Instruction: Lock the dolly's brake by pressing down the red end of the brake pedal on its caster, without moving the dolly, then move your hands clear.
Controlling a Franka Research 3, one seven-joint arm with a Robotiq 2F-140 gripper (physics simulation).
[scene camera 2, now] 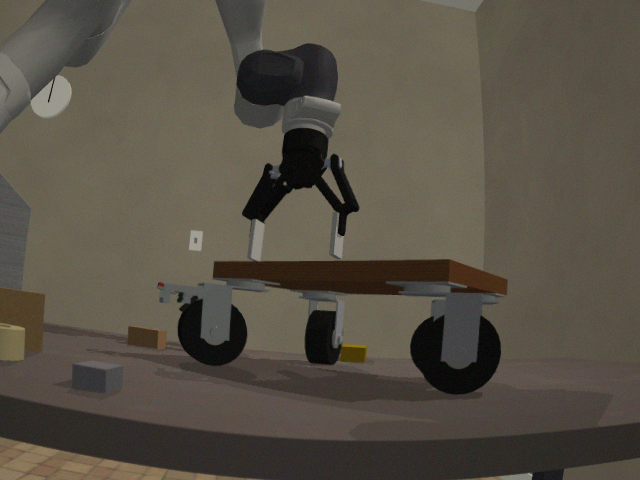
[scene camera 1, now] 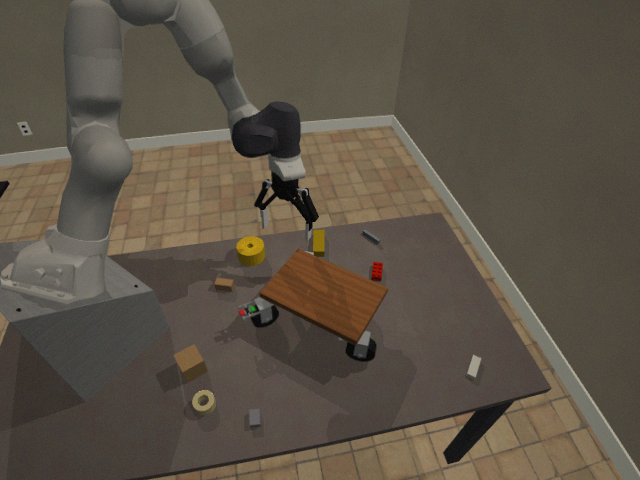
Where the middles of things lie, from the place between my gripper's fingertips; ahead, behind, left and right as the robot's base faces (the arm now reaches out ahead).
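Dolly (scene camera 2: pixel 458 350): my hand is 100 mm above it, 50 mm short of it and 200 mm to the left of it. Brown box (scene camera 1: pixel 192 365): 130 mm below my hand, 300 mm behind, 330 mm to the right. Grey block (scene camera 2: pixel 92 375): 150 mm below my hand, 140 mm behind, 500 mm to the right. Brake caster (scene camera 2: pixel 216 308): 110 mm below my hand, 90 mm behind, 210 mm to the right.
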